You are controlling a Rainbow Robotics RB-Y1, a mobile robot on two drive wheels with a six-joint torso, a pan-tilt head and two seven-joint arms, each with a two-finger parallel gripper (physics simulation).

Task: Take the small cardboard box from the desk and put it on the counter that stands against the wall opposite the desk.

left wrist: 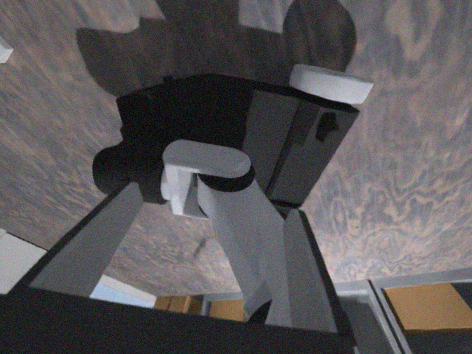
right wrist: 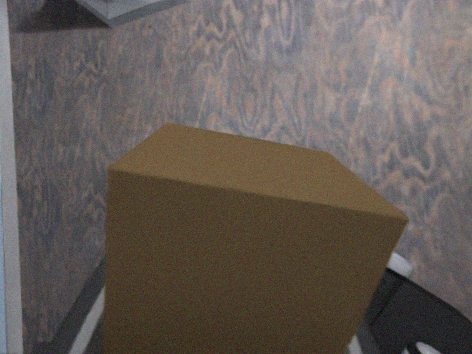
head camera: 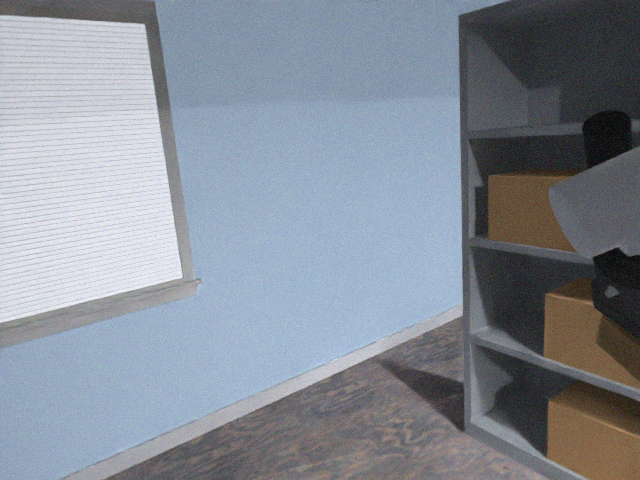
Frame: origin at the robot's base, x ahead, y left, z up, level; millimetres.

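Seen in the pictures: left gripper, fingertip midpoint: [left wrist: 214, 204].
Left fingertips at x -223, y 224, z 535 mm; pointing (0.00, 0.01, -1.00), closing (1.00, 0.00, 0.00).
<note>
A point is followed by its place in that frame.
The small cardboard box [head camera: 617, 343] {y -299, x 343, z 1244 mm} [right wrist: 240, 260] {y -365, x 347, z 1283 mm} is brown. It fills the lower middle of the right wrist view, and part of it shows at the right edge of the head view. My right gripper [head camera: 617, 304] [right wrist: 225, 325] is shut on it; the box hides most of the fingers in the right wrist view. The box is held in the air above the wood-patterned floor. My left gripper [left wrist: 214, 204] {y 224, x -223, z 535 mm} is open, with its two grey fingers wide apart and no object between them; the robot's base and arm show beyond them. The desk and the counter do not show in these views.
A grey shelf unit [head camera: 464, 206] {y -585, x 1909, z 1130 mm} [right wrist: 112, 19] {y -611, x 1875, z 65 mm} stands at the right in the head view, behind the right arm, with larger cardboard boxes [head camera: 527, 206] [left wrist: 430, 305] on its shelves. A blue wall [head camera: 320, 206] {y 52, x 2611, z 1072 mm} with a blinded window [head camera: 87, 155] {y 1001, x 1882, z 1478 mm} is at the left and middle.
</note>
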